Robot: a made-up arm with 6 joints.
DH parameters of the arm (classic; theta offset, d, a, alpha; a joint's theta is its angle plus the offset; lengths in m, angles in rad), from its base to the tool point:
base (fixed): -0.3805 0 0.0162 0
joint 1: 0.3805 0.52 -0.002 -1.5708
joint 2: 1.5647 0 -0.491 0
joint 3: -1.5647 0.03 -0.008 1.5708
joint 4: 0 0.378 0.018 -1.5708
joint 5: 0 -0.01 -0.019 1.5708
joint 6: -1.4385 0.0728 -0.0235 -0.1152
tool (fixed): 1.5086 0.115 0 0
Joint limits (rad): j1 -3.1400..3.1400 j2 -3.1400..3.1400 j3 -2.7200..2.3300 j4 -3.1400..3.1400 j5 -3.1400..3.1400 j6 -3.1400..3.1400
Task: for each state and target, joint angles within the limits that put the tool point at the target. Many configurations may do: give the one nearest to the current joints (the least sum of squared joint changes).
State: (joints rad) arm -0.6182 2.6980 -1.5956 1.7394 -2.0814 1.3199
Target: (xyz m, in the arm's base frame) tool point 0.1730 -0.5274 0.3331
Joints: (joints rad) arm -1.0641 2.4283 -1.5997 1.7247 -1.9023 1.3037
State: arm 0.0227 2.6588 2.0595 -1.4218 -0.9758 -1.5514
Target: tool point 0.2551 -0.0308 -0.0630
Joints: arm -0.6806 1.8699 1.9334 -1.2627 -0.8092 -1.5669
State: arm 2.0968 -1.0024 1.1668 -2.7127 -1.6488 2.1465
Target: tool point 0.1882 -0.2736 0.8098
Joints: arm 2.3908 -1.4728 1.6715 -2.9071 -1.8910 2.1059
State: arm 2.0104 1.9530 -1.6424 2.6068 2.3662 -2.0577
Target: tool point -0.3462 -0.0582 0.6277
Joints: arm 2.8343 1.9132 -1.9359 2.4939 2.1815 -2.0961
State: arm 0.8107 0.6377 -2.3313 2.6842 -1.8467 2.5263
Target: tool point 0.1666 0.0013 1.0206
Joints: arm 0.4768 0.9237 -2.1964 2.3621 -1.7777 2.4842
